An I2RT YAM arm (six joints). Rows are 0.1 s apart.
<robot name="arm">
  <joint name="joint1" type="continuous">
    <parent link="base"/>
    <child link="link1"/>
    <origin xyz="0 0 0.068" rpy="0 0 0"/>
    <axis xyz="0 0 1"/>
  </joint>
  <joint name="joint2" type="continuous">
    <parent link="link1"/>
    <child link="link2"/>
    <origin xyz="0.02 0.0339 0.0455" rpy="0 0 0"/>
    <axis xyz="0 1 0"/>
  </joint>
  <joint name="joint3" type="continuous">
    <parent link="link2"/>
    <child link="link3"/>
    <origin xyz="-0.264 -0.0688 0" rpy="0 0 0"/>
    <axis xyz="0 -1 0"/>
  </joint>
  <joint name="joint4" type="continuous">
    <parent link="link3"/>
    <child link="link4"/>
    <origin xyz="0.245 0.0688 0.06" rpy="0 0 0"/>
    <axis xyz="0 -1 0"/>
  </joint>
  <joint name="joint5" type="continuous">
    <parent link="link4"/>
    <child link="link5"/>
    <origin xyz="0.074 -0.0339 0.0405" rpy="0 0 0"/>
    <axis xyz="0 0 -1"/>
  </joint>
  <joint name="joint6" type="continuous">
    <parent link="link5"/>
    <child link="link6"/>
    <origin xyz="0.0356 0 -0.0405" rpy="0 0 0"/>
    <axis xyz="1 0 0"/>
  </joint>
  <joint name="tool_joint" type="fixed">
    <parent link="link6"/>
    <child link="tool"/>
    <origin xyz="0 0 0" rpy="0 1.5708 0"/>
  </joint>
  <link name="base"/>
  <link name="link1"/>
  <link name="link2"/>
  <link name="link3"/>
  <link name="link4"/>
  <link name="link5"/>
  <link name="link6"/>
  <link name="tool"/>
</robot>
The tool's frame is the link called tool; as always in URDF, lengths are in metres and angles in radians. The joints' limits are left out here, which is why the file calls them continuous.
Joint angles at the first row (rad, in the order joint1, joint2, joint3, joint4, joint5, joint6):
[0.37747, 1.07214, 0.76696, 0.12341, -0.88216, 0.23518]
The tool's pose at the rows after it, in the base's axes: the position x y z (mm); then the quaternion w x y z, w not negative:
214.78 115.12 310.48 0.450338 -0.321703 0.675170 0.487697
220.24 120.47 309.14 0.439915 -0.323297 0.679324 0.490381
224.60 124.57 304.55 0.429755 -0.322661 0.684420 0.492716
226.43 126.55 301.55 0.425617 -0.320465 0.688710 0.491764
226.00 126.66 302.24 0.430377 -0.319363 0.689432 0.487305
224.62 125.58 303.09 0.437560 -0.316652 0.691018 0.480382
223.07 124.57 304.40 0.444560 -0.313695 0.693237 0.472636
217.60 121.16 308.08 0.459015 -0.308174 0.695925 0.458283
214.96 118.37 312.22 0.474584 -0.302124 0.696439 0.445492
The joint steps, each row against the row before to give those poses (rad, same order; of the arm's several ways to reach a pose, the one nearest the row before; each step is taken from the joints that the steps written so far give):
[0.00151, 0.00799, 0.00227, -0.00039, -0.00002, -0.00039]
[0.01184, 0.03435, 0.02062, -0.00764, 0.00001, -0.00190]
[0.00837, 0.02861, 0.00535, 0.00228, 0.00037, 0.00114]
[0.00500, 0.01257, -0.00004, 0.00042, 0.00766, 0.00039]
[0.00227, -0.00341, 0.00001, -0.00038, 0.01372, -0.00382]
[0.00001, -0.01028, -0.00340, -0.00306, 0.01908, -0.00534]
[0.00078, -0.01109, -0.00116, -0.00802, 0.02138, -0.00648]
[-0.00005, -0.03433, -0.00609, -0.01985, 0.03849, -0.01107]
[-0.00263, -0.02176, -0.00001, -0.00611, 0.03398, -0.00686]

